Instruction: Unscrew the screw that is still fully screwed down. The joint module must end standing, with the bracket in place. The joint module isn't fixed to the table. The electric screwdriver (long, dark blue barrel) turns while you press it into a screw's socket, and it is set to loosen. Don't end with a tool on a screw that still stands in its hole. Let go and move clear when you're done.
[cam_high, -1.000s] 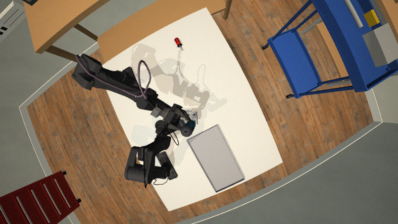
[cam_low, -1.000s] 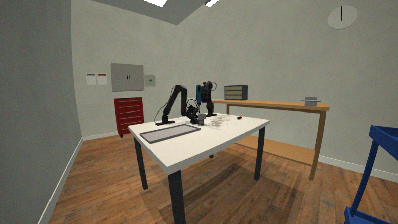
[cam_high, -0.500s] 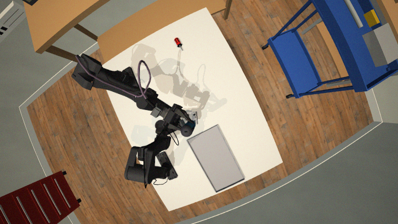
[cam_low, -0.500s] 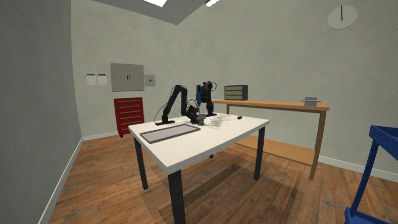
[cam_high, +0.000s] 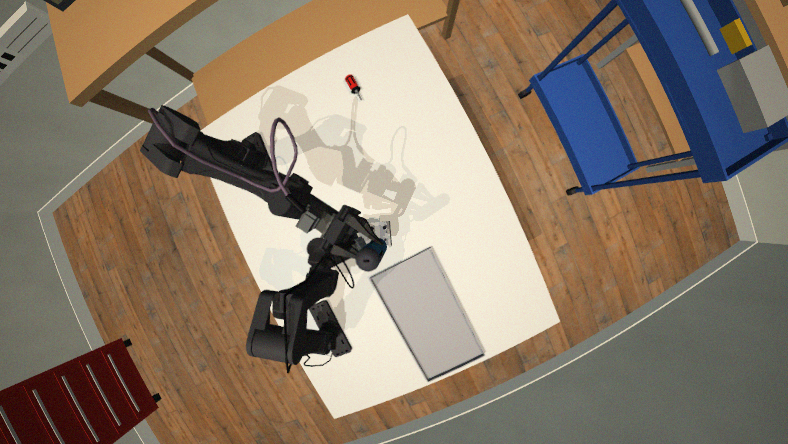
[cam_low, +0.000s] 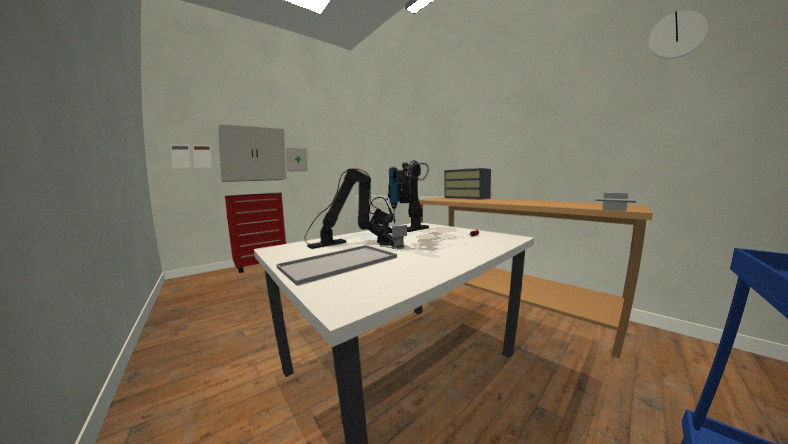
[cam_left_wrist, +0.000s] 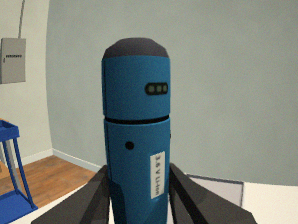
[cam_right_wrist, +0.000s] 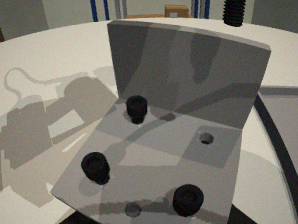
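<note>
Now: right hand 5 cm below the grey bracket. Also, from my right hand: flat grey tray: 32 cm to the right, 4 cm ahead, 2 cm below; red-handled screwdriver: 47 cm to the left, 11 cm ahead, 1 cm below.
</note>
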